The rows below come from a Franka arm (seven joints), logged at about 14 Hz.
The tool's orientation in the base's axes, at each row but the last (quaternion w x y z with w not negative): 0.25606 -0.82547 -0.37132 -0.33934; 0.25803 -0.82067 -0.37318 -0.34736; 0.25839 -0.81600 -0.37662 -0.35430; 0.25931 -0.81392 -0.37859 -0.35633; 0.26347 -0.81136 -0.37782 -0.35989; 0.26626 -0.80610 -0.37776 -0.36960; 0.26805 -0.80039 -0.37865 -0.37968; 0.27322 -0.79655 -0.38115 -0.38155
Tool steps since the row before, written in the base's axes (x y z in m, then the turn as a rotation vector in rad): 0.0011 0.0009 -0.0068 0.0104 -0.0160 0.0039; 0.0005 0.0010 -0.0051 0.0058 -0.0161 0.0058; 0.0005 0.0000 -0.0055 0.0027 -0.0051 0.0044; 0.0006 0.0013 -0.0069 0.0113 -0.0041 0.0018; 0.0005 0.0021 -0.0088 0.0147 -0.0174 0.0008; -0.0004 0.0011 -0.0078 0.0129 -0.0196 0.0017; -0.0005 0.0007 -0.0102 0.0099 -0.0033 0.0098; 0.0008 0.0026 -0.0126 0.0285 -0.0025 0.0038
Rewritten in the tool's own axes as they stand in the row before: -0.0042 0.0015 0.0054 0.0010 0.0170 -0.0094; -0.0032 0.0006 0.0041 0.0002 0.0131 -0.0124; -0.0040 0.0013 0.0036 0.0025 0.0044 -0.0052; -0.0045 0.0008 0.0053 0.0048 0.0112 0.0004; -0.0058 0.0006 0.0070 0.0000 0.0217 -0.0070; -0.0059 0.0002 0.0052 -0.0010 0.0214 -0.0098; -0.0082 0.0006 0.0061 0.0108 0.0085 -0.0039; -0.0089 0.0010 0.0093 0.0140 0.0241 0.0074
